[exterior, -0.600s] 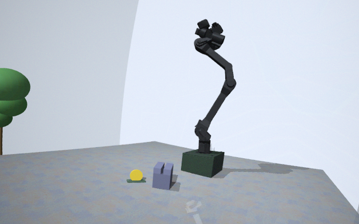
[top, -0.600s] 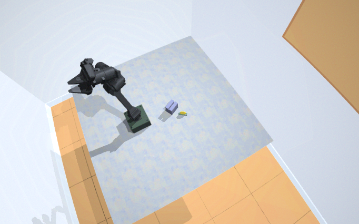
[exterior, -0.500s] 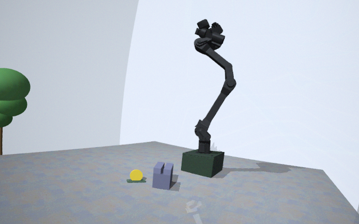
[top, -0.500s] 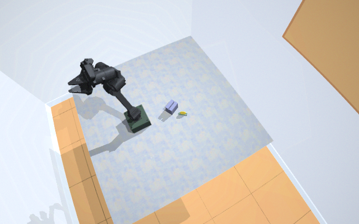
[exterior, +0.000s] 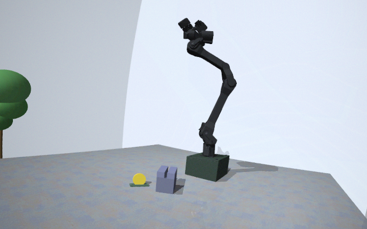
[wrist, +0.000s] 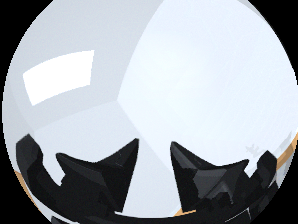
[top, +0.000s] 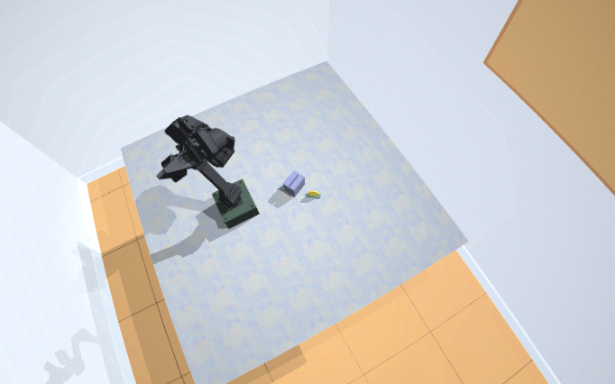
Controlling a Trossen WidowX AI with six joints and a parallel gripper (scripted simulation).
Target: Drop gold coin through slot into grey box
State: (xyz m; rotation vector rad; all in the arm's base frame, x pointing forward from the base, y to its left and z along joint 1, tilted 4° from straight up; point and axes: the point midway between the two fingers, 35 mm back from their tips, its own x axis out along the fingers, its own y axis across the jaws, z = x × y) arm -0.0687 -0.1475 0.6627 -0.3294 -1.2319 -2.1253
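The gold coin is 73 cm below my gripper tip, 43 cm ahead of it and 7 cm to the left of it.
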